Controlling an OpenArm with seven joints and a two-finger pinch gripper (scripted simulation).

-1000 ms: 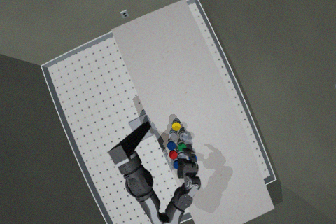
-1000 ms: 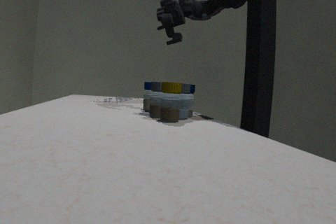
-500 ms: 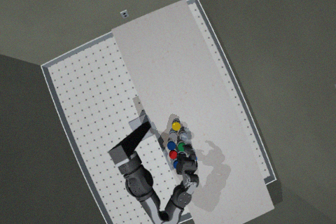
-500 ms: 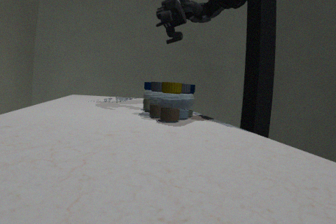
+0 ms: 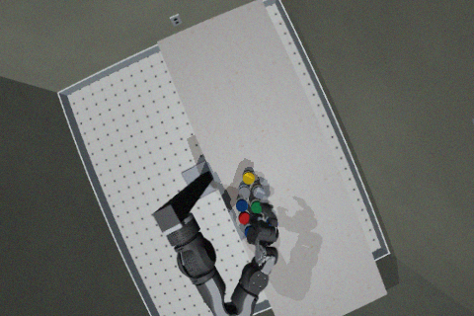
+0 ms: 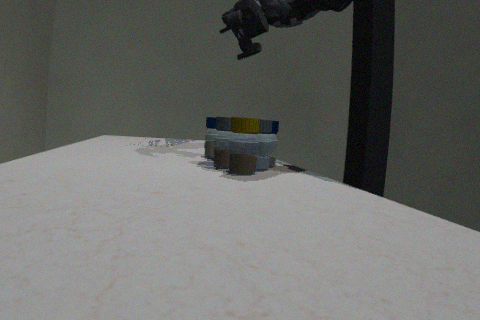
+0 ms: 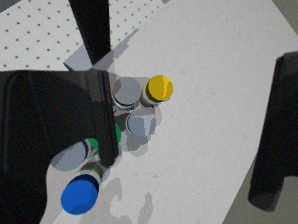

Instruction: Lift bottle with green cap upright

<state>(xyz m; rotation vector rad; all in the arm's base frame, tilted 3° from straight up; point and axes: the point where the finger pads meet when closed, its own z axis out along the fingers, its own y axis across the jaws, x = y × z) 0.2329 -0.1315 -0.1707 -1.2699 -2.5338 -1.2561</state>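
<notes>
My hand is 230 mm above the blue-capped bottle, 140 mm to the left of it and 10 mm short of it. The rest, counted from my hand: red-capped bottle: 230 mm below, 100 mm behind, 50 mm to the right; blue bottle: 230 mm below, 80 mm behind.
</notes>
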